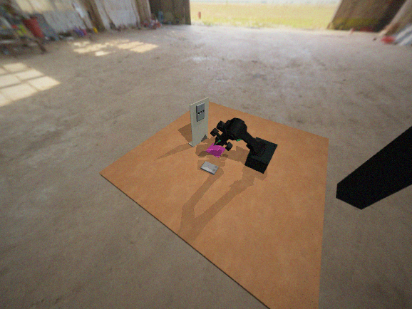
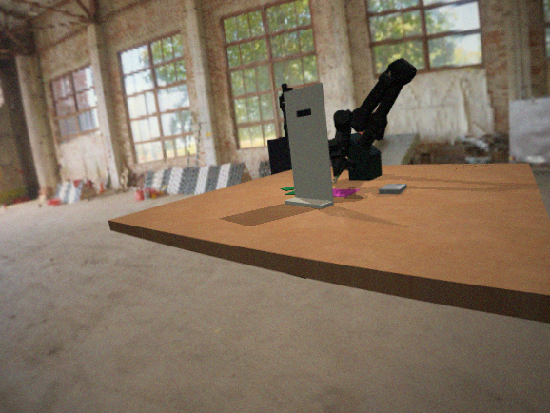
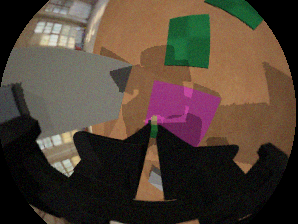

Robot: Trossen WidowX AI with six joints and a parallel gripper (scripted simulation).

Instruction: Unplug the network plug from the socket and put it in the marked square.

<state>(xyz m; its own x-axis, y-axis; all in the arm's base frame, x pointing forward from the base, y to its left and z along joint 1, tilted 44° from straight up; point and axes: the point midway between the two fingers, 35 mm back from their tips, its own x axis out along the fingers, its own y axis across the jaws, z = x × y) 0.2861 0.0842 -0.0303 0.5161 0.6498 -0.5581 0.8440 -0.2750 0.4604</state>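
The magenta square is 6 cm below my gripper tip and 1 cm behind it. Also, from my gripper tip: upright panel (15 cm ahead, 11 cm above); plug (1 cm ahead); grey plate (18 cm to the left, 8 cm behind, 5 cm below).
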